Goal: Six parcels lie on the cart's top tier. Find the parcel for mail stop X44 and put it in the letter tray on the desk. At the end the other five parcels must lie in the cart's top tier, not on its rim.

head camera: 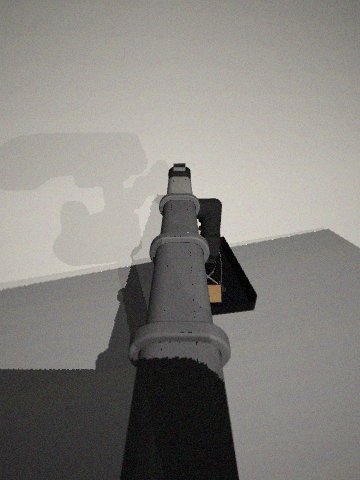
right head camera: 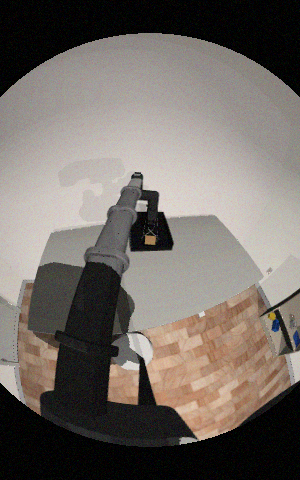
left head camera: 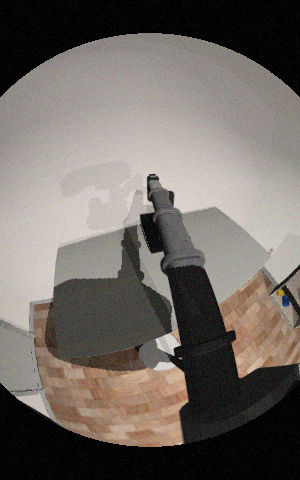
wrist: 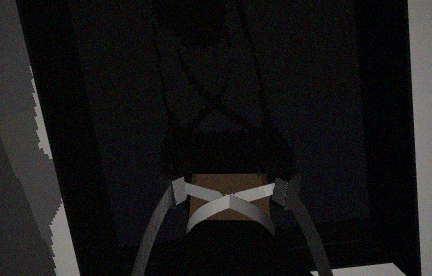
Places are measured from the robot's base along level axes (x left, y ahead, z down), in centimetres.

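Pixels of known places: gripper, fingertip midpoint: [wrist: 229, 175]; robot's base, link origin: [right head camera: 132, 350] [left head camera: 159, 350].
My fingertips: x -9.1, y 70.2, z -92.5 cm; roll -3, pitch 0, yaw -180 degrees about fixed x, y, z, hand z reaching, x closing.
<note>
Ahead of a thing's pixels: the offset from my fingertips to its middle. Level surfaces: height alone.
My gripper [right head camera: 150, 236] [wrist: 229, 175] is shut on a small tan parcel @(dx +0.1, dy -3.8, dz -4.8 cm) [head camera: 215, 294] [right head camera: 150, 240] [wrist: 230, 212], with one fingertip at each side of it. The parcel is within the outline of the black letter tray @(dx +0.9, dy +8.7, dz -3.0 cm) [head camera: 239, 300] [left head camera: 151, 235] [right head camera: 166, 241] [wrist: 389, 150]; whether it touches the tray's bottom I cannot tell. The tray stands on the grey desk @(dz +0.2 cm) [head camera: 295, 350] [left head camera: 215, 250] [right head camera: 210, 270]. No mail stop label can be read on the parcel. The arm hides part of the tray in the head view. The cart's top tier and the other five parcels cannot be made out.
The telescoping arm [head camera: 180, 290] [left head camera: 175, 235] [right head camera: 114, 235] reaches over the desk towards the pale wall. A round white thing [right head camera: 142, 347] is low by the desk's near edge, over the wooden floor @(dz +95.2 cm) [right head camera: 200, 370]. A compartmented unit with blue and yellow things stands at far right.
</note>
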